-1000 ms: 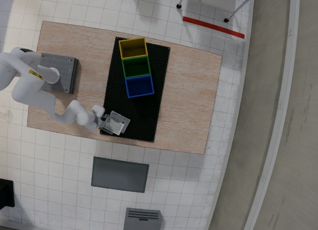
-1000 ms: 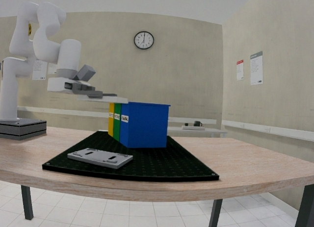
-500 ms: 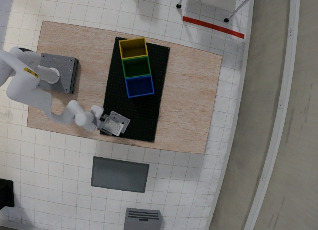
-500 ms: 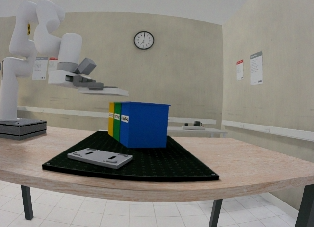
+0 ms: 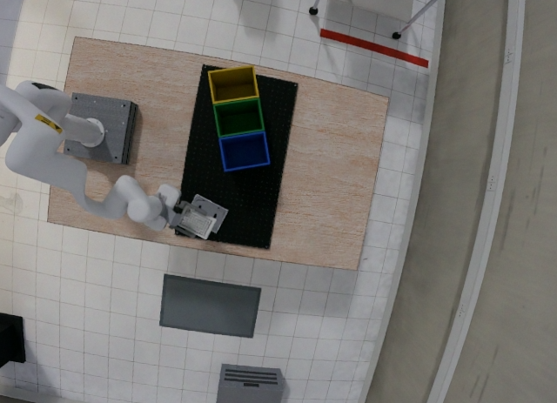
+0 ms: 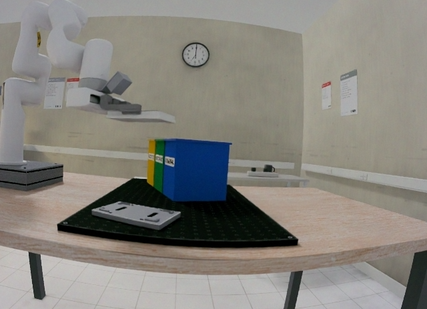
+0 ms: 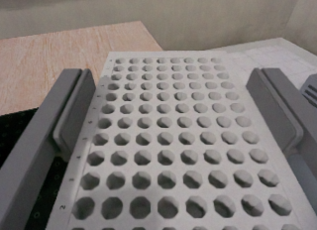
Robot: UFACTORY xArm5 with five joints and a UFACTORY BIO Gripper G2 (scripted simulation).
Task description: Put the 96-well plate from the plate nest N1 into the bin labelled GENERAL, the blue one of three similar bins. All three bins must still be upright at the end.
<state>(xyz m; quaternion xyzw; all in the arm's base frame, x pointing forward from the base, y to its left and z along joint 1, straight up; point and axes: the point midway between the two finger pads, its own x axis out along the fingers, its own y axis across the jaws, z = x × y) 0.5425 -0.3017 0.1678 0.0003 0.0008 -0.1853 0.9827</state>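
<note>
The blue general bin is 15 cm ahead of my hand, 29 cm to the left of it and 14 cm below it. Round my hand: grey plate nest N1 (22 cm below); green bin (11 cm ahead, 41 cm to the left, 14 cm below); white 96-well plate (1 cm below).
</note>
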